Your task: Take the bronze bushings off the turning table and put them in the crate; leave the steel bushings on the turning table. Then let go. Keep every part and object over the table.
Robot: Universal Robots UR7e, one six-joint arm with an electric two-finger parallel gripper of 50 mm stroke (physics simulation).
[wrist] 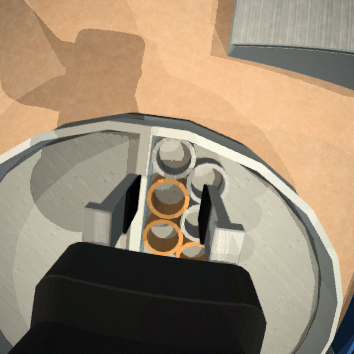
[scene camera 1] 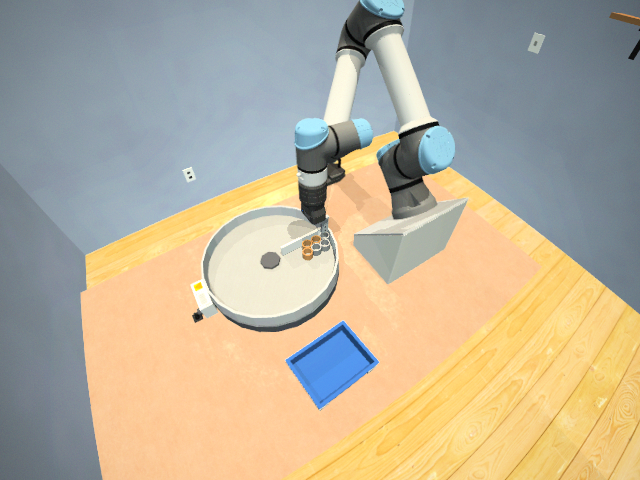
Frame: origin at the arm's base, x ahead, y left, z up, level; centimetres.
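Seen in the pictures: gripper, fingertip midpoint: (wrist: 169, 197) (scene camera 1: 320, 227); arm's base, link origin: (scene camera 1: 415, 211).
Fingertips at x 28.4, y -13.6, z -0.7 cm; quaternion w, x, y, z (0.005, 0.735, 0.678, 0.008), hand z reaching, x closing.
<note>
Offsets run from my fingertips to a thing's top centre. "pt": to the spot under its first point.
Three bronze bushings (scene camera 1: 307, 253) @(dy -0.3, dx +1.7, dz -4.8 cm) (wrist: 149, 200) and three steel bushings @(dy +2.6, dx +0.4, dz -4.8 cm) (scene camera 1: 324, 244) @(dy -0.1, dx -1.5, dz -4.8 cm) (wrist: 174, 176) stand upright, close together, on the turning table @(dy -3.6, dx +17.1, dz -6.5 cm) (scene camera 1: 242, 279) (wrist: 280, 280). In the wrist view, a steel bushing and two bronze ones line up along the white bar; the others stand in a second row to the right. My gripper (scene camera 1: 324, 226) (wrist: 169, 197) is open and empty, pointing down above the group near the table's rim. One finger shows over the bar side; the other partly hides the second row. The blue crate @(dy +32.6, dx +21.0, dz -7.6 cm) (scene camera 1: 330, 366) is empty.
The white bar @(pt dy -2.5, dx +8.5, dz -4.5 cm) (scene camera 1: 294, 244) (wrist: 136, 235) stands on the turning table beside the bushings. The grey robot pedestal (scene camera 1: 418, 253) (wrist: 295, 25) is to the right of the turning table. A small white box with a yellow patch @(pt dy -3.9, dx +40.9, dz -6.8 cm) (scene camera 1: 201, 298) sits at its left rim.
</note>
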